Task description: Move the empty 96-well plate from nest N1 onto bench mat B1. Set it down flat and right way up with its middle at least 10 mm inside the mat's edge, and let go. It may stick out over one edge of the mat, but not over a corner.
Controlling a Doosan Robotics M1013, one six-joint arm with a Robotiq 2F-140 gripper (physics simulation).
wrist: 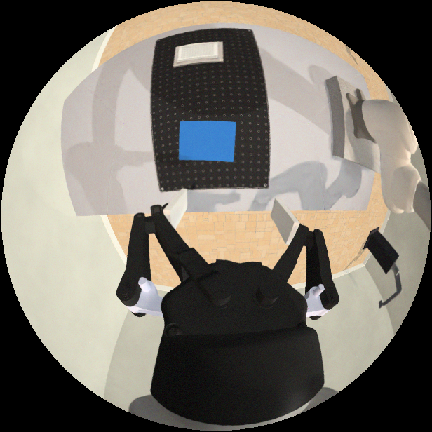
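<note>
The white 96-well plate (198, 52) sits in the pale nest (218, 60) near the far end of the black perforated board. The blue bench mat (207, 141) lies flat on the same board, nearer the gripper, with nothing on it. My gripper (230, 202) is open and empty, its two pale finger pads wide apart. In the wrist view it shows below the board's near edge, high up and well apart from both the plate and the mat.
The black perforated board (210, 105) lies on a light grey table (295, 125). At the right, a grey raised block (339, 120) carries the base of a pale robot arm (387, 122). A dark panel on a bent bracket (383, 250) shows at the lower right.
</note>
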